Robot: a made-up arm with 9 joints.
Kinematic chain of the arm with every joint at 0, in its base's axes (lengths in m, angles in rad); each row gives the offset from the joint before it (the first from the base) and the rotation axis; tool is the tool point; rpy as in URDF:
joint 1: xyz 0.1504 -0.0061 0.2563 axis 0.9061 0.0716 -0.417
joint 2: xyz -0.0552 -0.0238 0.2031 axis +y
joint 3: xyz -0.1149 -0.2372 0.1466 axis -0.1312 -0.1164 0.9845
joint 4: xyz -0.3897 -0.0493 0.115 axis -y
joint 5: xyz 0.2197 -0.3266 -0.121 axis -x
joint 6: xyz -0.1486 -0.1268 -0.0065 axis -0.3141 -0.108 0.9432
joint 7: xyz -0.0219 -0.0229 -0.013 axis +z
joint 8: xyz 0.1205 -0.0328 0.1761 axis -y
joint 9: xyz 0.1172 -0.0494 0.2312 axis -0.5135 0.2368 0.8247
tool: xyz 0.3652 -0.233 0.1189 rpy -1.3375 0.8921 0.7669
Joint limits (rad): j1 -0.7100..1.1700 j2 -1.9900..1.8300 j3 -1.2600..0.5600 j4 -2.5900..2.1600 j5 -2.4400..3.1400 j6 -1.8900..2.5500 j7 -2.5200..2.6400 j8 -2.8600..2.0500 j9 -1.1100..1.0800
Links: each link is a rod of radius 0.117 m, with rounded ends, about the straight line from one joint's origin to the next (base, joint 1, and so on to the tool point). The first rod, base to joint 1, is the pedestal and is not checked.
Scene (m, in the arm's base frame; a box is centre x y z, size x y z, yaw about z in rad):
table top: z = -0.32
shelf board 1: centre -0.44 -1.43 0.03 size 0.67 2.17 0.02 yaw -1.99
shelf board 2: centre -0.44 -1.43 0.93 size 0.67 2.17 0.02 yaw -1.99
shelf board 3: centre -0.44 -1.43 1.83 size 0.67 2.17 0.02 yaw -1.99
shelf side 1: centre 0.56 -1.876 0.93 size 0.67 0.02 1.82 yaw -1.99
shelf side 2: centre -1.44 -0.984 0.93 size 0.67 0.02 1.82 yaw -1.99
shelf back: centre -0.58 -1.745 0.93 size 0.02 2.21 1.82 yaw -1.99
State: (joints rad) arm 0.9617 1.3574 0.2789 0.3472 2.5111 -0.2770 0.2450 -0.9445 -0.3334
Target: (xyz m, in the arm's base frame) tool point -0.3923 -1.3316 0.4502
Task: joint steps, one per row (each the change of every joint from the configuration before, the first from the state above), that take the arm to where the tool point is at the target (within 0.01 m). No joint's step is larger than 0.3 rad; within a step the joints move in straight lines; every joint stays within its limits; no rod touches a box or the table.
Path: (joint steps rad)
1: 0.1041 -0.2525 0.1142 0.1906 -0.1110 -0.2335 -0.2164 -0.0874 -0.0735
2: 0.1042 -0.2525 0.1142 0.1906 -0.1111 -0.2336 -0.2164 -0.0873 -0.0735

